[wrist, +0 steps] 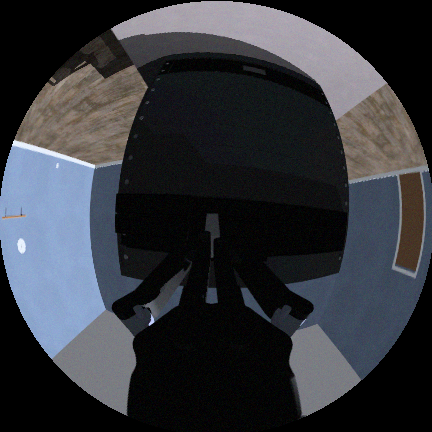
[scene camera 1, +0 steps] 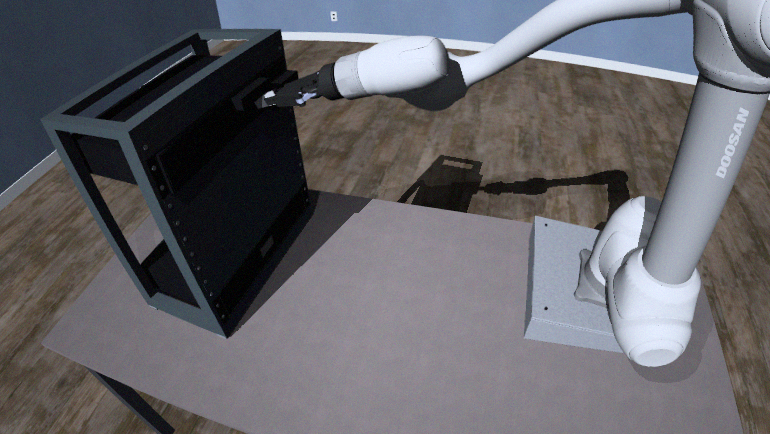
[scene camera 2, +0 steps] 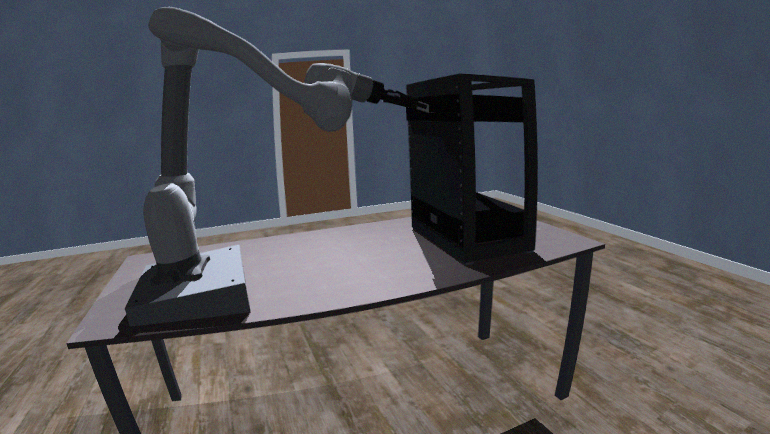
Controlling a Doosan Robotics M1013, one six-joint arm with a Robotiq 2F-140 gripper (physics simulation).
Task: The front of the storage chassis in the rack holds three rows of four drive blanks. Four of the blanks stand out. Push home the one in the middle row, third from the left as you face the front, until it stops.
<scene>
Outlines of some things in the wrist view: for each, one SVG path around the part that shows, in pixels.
The gripper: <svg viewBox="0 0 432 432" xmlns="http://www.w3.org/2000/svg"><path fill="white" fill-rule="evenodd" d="M206 213L205 228L198 232L197 242L180 241L133 291L115 300L111 305L112 311L134 336L132 347L135 353L136 365L129 381L127 416L156 427L178 432L255 432L297 420L301 415L301 406L295 376L289 366L289 356L292 349L290 337L313 311L313 304L289 290L244 241L234 240L232 243L227 242L224 238L223 229L219 228L218 213ZM189 270L186 285L183 285L178 305L154 321L154 318L162 310ZM233 268L263 312L270 318L270 322L244 304L241 289L236 283ZM210 257L213 257L217 294L216 303L206 302Z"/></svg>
A rack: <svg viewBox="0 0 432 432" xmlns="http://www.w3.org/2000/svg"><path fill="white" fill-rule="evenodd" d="M233 268L237 285L240 288L246 287ZM190 268L179 285L186 285ZM210 257L208 287L216 288L213 257ZM167 55L155 72L140 101L123 154L118 193L116 193L115 232L117 233L117 249L121 275L143 280L180 241L197 242L198 232L205 228L206 213L218 213L219 228L223 229L225 240L229 243L232 243L234 240L244 241L284 284L310 280L339 272L348 224L348 177L340 133L331 107L320 85L290 69L246 56L207 52Z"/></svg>
</scene>
